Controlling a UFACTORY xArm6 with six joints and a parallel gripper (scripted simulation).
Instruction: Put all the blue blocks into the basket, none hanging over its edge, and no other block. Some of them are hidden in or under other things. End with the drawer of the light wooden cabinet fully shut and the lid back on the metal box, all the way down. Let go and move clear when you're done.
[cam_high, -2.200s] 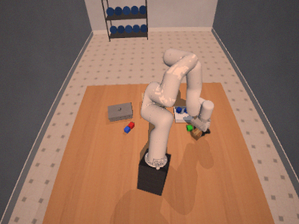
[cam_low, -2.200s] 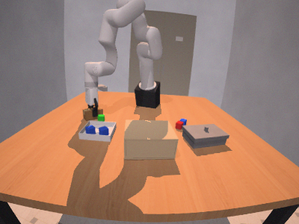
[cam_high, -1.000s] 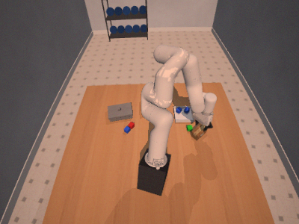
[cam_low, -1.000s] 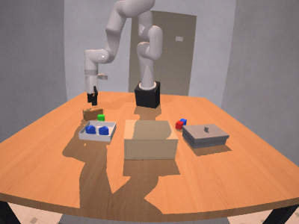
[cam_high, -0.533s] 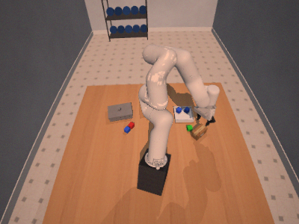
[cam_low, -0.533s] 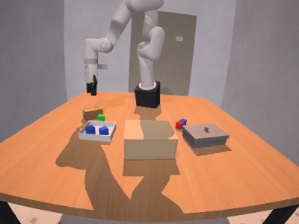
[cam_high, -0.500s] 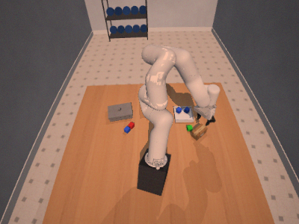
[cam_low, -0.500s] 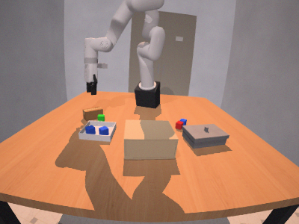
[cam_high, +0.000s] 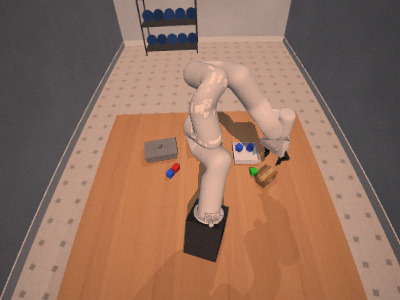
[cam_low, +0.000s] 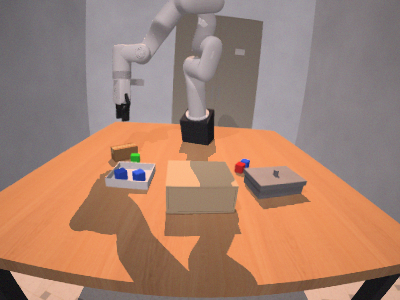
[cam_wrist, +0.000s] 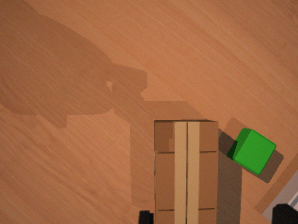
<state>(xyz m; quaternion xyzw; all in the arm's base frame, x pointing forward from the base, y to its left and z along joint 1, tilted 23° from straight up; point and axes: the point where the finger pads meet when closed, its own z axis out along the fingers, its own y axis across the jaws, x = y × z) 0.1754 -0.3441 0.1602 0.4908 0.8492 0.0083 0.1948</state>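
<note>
My hand is 18 cm short of the red block, 47 cm to the right of it and 17 cm above it. From my hand the other things lie so: green block 5 cm ahead, 5 cm to the left, 17 cm below; white basket 20 cm ahead, 5 cm to the left, 17 cm below; small brown box 15 cm below.
</note>
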